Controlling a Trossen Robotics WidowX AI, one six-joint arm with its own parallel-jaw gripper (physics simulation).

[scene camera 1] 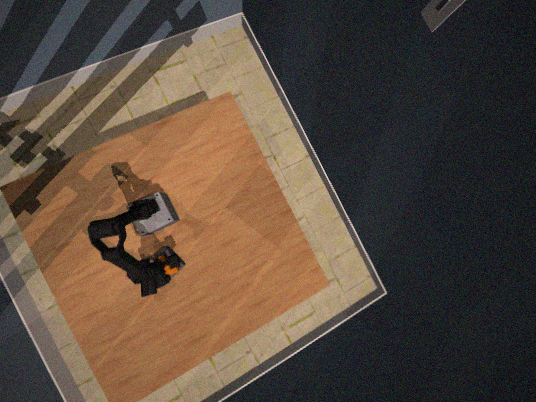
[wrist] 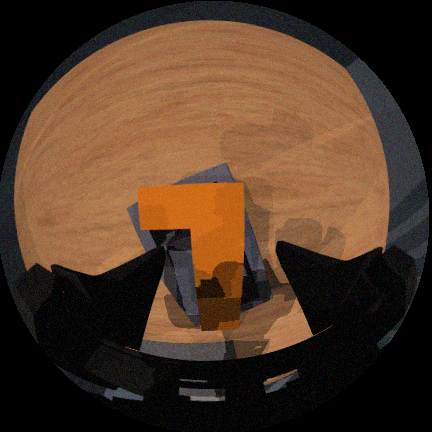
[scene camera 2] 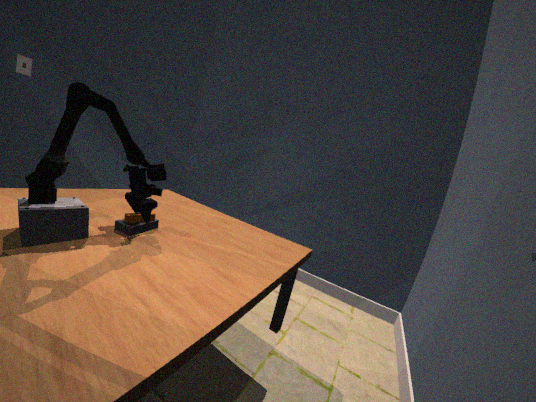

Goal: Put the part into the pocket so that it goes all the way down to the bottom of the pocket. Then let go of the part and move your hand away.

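Pixels of known places: gripper, fingertip midpoint: (scene camera 1: 166, 266) (wrist: 221, 249) (scene camera 2: 142, 219); arm's base at its link origin: (scene camera 1: 151, 206) (scene camera 2: 41, 201).
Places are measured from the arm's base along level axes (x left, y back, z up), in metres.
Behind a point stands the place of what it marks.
The orange L-shaped part (scene camera 1: 171, 270) @[x -0.052, y -0.331, z -0.038 m] (scene camera 2: 132, 218) @[x -0.086, y -0.259, z -0.051 m] (wrist: 217, 215) @[x -0.072, y -0.332, z -0.039 m] lies on top of the dark blue-grey pocket block (scene camera 2: 134, 229) @[x -0.125, y -0.254, z -0.081 m] (wrist: 216, 173) @[x -0.076, y -0.360, z -0.069 m]. In scene camera 2 the part stands above the block's rim. In the wrist view it is turned relative to the block, and its ends reach over the block's edges. Part of the dark pocket (wrist: 172, 239) @[x -0.036, y -0.309, z -0.076 m] shows inside the L's corner; the part hides much of the rest. My gripper (scene camera 2: 146, 215) @[x -0.076, y -0.303, z -0.063 m] (wrist: 221, 249) @[x -0.076, y -0.303, z -0.063 m] is open, with one finger on each side of the long leg and visible gaps between the fingers and the part.
The arm's grey base box (scene camera 1: 162, 212) @[x 0.036, y -0.047, z -0.002 m] (scene camera 2: 54, 224) @[x -0.100, y -0.024, z -0.044 m] stands on the wooden table (scene camera 1: 240, 200) @[x 0.414, y -0.145, z -0.104 m] (scene camera 2: 200, 260) @[x -0.400, y -0.362, z -0.105 m], a short way from the block. The arm arches from the box over to the block. Shadows fall across the table around them.
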